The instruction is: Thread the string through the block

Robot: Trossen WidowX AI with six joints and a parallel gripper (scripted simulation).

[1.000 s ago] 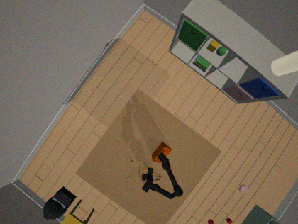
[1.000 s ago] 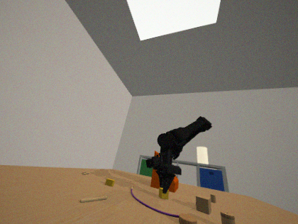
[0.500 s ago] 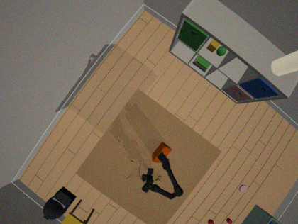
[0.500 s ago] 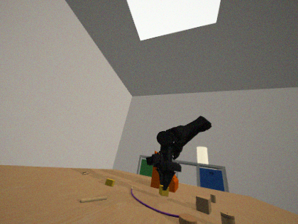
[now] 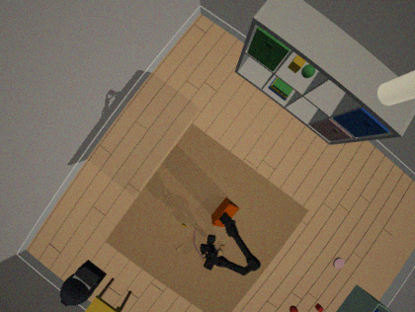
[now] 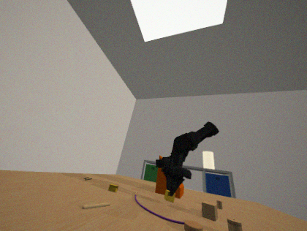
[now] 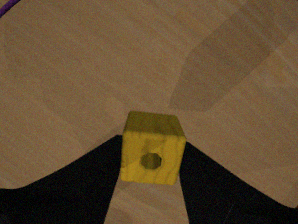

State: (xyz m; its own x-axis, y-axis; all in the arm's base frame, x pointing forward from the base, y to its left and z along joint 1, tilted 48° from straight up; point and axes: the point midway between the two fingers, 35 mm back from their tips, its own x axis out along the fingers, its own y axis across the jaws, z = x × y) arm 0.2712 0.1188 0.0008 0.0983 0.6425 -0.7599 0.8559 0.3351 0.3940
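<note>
Right now the wooden block is 2 cm ahead of my gripper tip, 14 cm to the left of it and 1 cm below it. Round my gripper tip: yellow block: right at my gripper tip; loose stick: 20 cm ahead, 14 cm to the right, 3 cm below.
</note>
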